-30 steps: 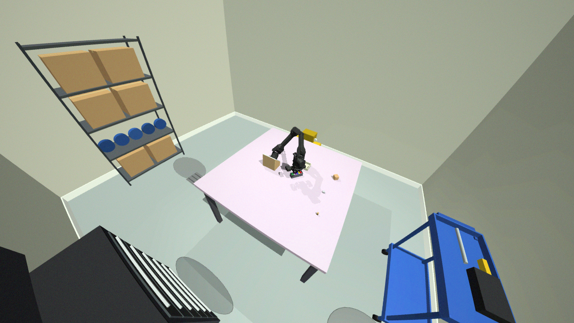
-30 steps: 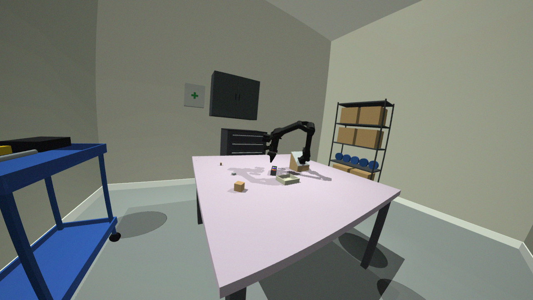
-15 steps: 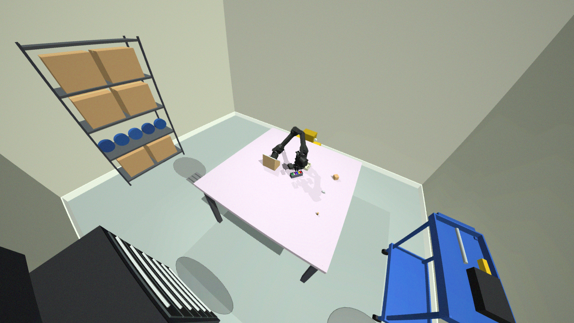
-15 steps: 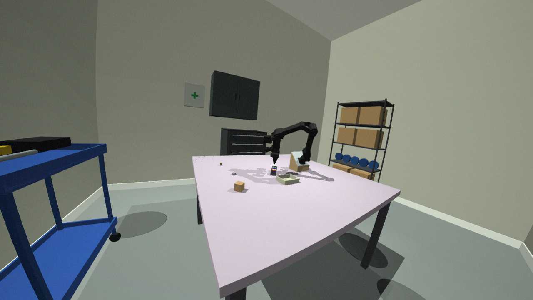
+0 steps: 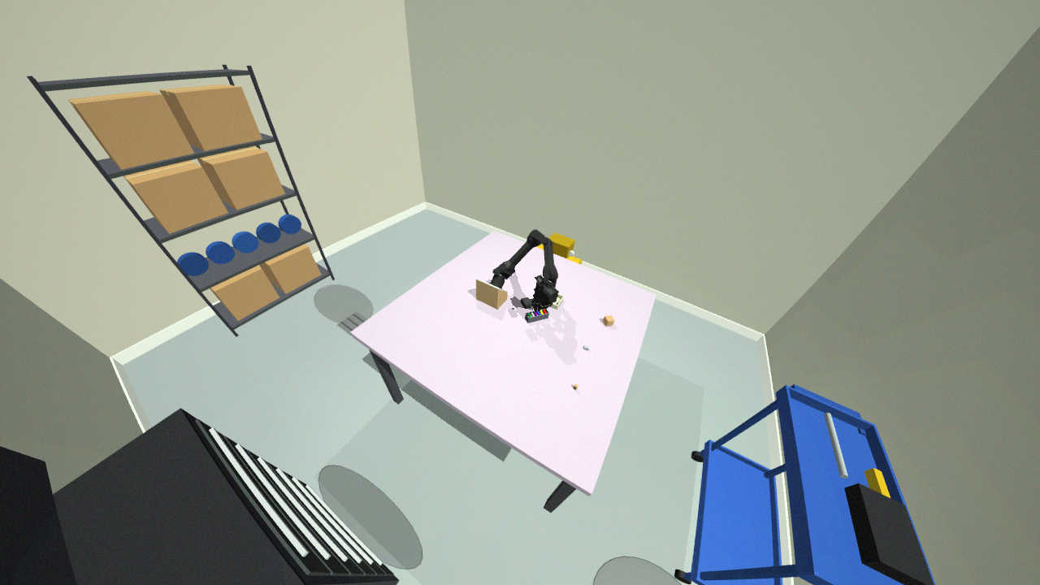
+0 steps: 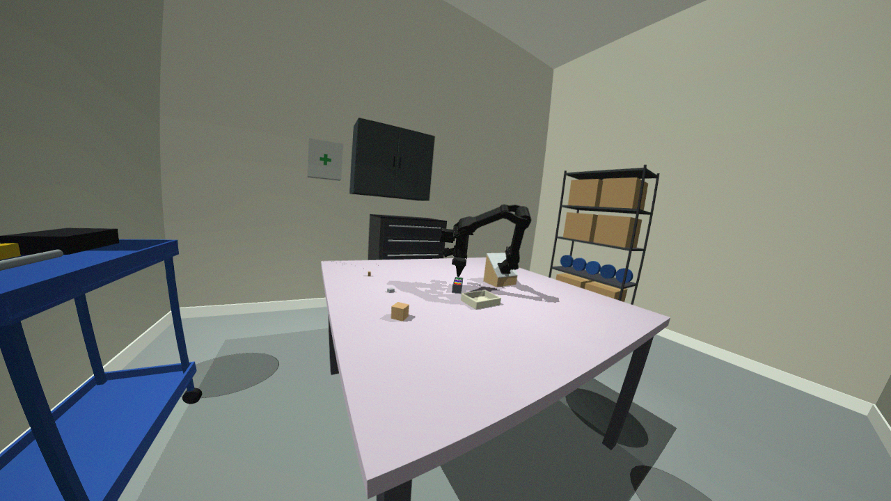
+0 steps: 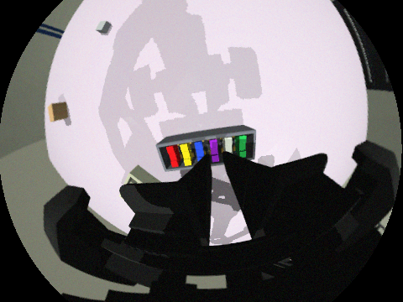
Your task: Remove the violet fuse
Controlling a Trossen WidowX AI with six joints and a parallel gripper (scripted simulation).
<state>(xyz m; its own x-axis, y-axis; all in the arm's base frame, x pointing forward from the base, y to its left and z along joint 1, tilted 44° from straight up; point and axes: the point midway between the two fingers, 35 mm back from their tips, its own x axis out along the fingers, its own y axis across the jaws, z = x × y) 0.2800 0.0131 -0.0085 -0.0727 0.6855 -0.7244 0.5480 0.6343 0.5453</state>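
The violet fuse lies 30 mm below my gripper tip. Also, from my gripper tip: grey piece 320 mm ahead, 10 mm to the right, 50 mm below; then tray 10 mm behind, 190 mm to the left, 60 mm below; then tan cube 350 mm ahead, 230 mm to the left, 40 mm below.
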